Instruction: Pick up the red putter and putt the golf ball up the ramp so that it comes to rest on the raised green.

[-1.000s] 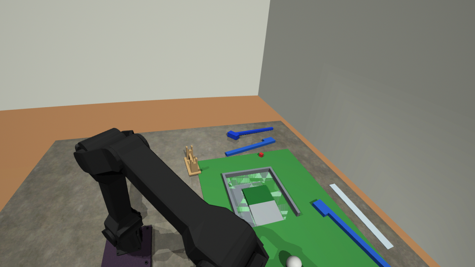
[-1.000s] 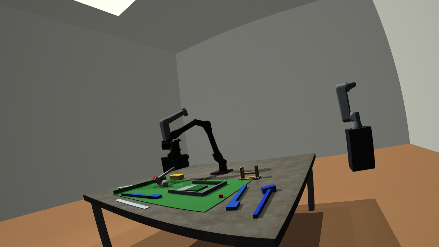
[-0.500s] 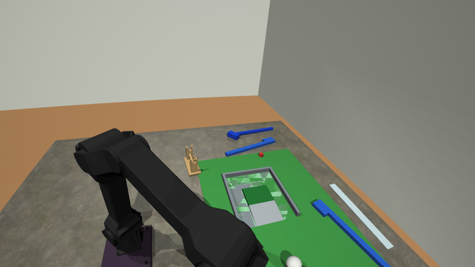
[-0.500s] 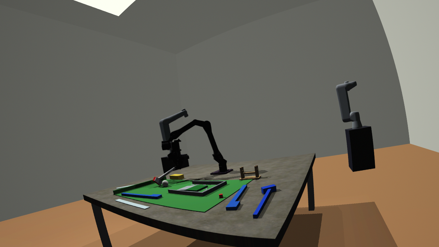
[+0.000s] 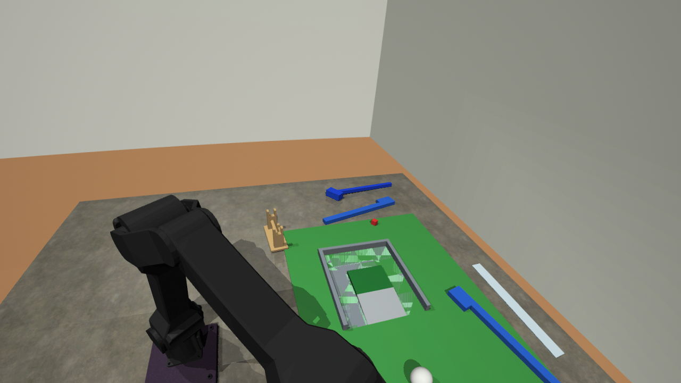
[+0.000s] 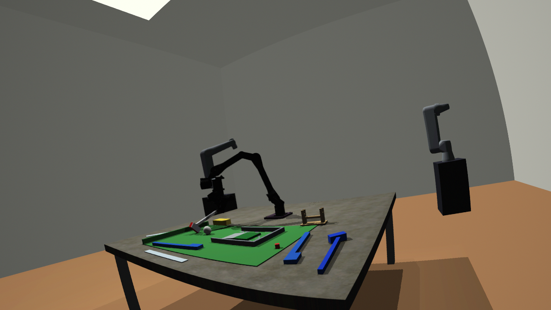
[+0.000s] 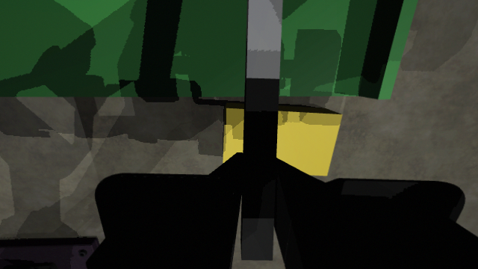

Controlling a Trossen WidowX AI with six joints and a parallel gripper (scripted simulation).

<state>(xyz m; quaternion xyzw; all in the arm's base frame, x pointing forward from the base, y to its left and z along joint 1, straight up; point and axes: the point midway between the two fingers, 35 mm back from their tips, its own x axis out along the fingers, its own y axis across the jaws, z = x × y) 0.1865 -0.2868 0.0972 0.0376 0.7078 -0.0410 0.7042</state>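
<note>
The yellow block is 60 mm below my gripper tip, 30 mm to the right of it and 10 mm behind it. Also, from my gripper tip: grey-walled frame (360 mm to the left, 260 mm ahead, 70 mm below); red putter (120 mm ahead, 10 mm to the right); white golf ball (230 mm ahead, 70 mm to the left, 50 mm below).
</note>
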